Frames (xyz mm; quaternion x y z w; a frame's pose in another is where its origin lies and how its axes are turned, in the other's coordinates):
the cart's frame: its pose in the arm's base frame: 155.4 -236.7 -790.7 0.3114 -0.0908 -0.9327 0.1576
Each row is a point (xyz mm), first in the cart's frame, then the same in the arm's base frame.
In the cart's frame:
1: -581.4 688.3 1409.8
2: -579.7 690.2 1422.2
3: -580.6 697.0 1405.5
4: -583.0 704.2 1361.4
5: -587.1 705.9 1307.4
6: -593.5 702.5 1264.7
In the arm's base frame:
1: -100.7 -575.2 827.7
2: -109.1 -576.7 837.0
3: -96.6 -583.9 826.2
4: -66.2 -593.0 794.6
5: -29.8 -597.0 754.7
6: 0.3 -594.6 723.6

